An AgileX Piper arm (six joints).
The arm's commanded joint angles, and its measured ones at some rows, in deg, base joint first. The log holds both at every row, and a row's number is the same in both.
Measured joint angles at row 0:
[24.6, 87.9, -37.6, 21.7, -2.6, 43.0]
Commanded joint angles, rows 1 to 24:
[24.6, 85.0, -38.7, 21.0, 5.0, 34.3]
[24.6, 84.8, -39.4, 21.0, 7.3, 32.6]
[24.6, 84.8, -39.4, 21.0, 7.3, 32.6]
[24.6, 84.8, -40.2, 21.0, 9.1, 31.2]
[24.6, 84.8, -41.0, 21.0, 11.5, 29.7]
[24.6, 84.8, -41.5, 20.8, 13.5, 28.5]
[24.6, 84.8, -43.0, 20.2, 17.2, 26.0]
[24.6, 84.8, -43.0, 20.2, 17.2, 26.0]
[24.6, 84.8, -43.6, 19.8, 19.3, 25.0]
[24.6, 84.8, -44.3, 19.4, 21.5, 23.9]
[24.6, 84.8, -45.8, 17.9, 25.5, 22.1]
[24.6, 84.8, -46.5, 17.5, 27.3, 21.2]
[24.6, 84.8, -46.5, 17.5, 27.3, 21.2]
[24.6, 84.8, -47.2, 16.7, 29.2, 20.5]
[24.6, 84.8, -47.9, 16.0, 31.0, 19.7]
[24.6, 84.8, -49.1, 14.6, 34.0, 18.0]
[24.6, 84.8, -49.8, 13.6, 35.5, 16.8]
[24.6, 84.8, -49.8, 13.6, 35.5, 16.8]
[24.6, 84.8, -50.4, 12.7, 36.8, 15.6]
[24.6, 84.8, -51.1, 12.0, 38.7, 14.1]
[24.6, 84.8, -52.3, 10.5, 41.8, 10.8]
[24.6, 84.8, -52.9, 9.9, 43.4, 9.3]
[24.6, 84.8, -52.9, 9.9, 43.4, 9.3]
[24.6, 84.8, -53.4, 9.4, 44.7, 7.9]
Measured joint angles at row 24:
[24.6, 85.3, -51.8, 11.7, 40.3, 13.1]
